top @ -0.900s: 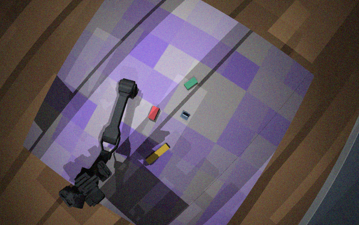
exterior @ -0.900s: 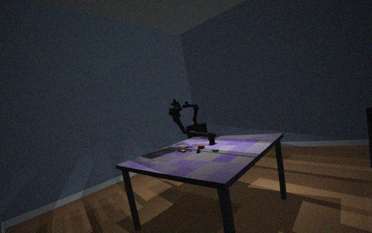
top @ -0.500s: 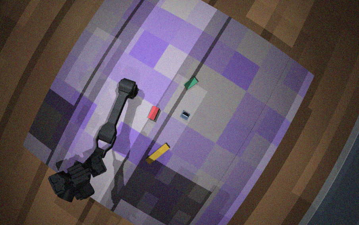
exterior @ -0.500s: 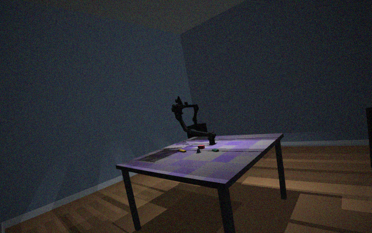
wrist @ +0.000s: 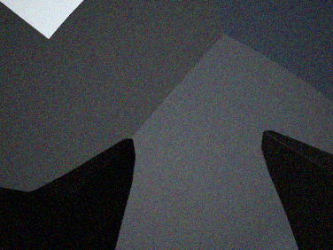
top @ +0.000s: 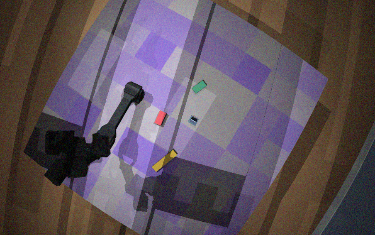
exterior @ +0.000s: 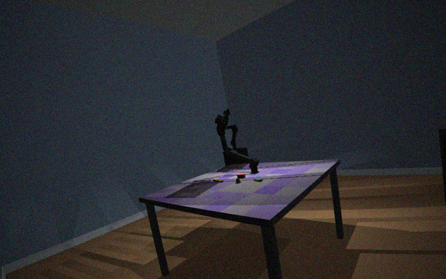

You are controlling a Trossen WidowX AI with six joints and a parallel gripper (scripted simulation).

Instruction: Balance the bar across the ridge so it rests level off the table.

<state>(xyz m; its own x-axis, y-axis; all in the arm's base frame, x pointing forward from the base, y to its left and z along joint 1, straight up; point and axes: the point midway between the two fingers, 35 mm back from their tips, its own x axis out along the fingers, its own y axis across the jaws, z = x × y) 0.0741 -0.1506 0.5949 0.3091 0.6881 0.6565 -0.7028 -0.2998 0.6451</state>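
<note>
Now: gripper tip 61 cm above the yellow bar, 21 cm short of it and 8 cm to the left of it. From my gripper tip the other things lie so: red block: 60 cm below, 9 cm to the left, 8 cm ahead; green block: 61 cm below, 32 cm to the left, 16 cm ahead.
</note>
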